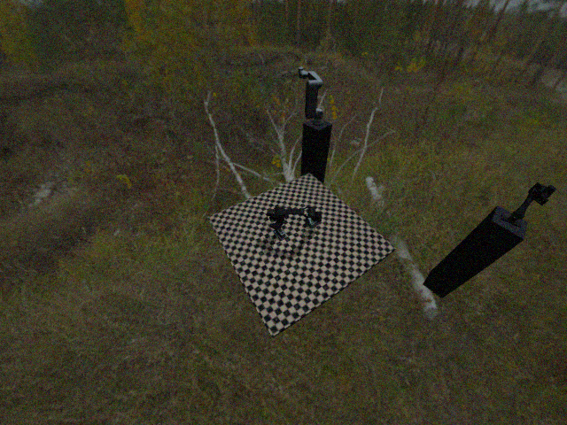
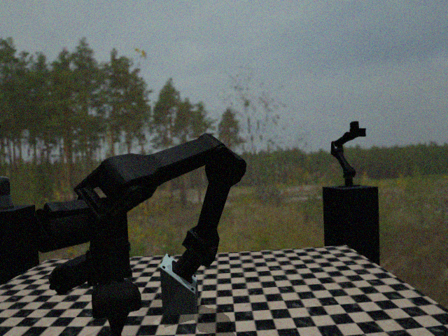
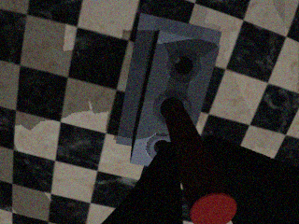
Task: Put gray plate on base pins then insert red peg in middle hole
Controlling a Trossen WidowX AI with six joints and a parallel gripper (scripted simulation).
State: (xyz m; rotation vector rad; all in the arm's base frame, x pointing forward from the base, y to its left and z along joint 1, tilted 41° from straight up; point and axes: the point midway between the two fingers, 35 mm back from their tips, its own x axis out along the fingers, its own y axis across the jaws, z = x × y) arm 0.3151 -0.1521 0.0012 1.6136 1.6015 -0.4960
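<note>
My gripper tip is now right at the red peg. Round my gripper tip: gray plate: 7 cm below; gray base: 11 cm below.
</note>
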